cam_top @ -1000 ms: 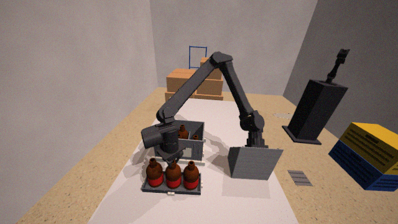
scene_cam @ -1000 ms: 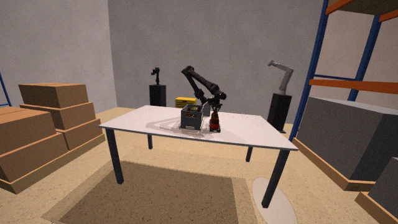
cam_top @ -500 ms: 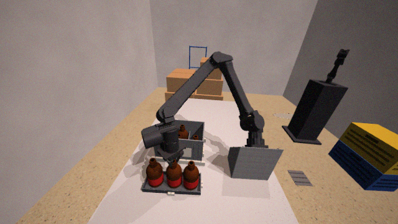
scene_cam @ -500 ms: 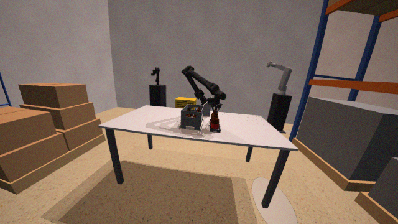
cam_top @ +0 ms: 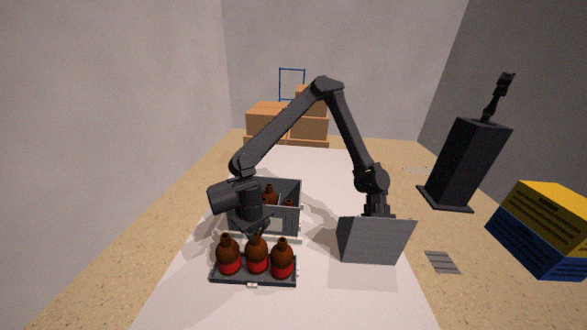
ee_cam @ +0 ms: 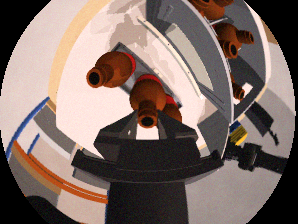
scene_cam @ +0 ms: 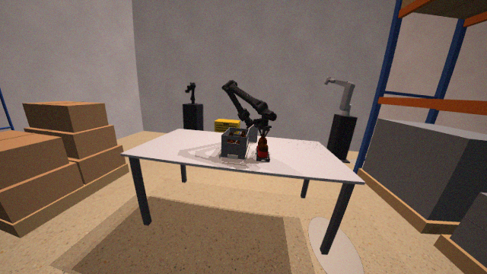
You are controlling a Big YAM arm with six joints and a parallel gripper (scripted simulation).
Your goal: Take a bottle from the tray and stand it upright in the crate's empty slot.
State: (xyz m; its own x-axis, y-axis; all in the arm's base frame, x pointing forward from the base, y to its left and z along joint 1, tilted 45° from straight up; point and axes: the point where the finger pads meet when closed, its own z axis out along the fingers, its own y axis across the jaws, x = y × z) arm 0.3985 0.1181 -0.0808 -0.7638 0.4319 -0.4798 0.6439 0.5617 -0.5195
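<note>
Now: hand 60 mm above the brown bottle. Round my hand: grey crate: 10 mm ahead, 220 mm to the right, 70 mm below; dark tray: 10 mm to the left, 150 mm below.
</note>
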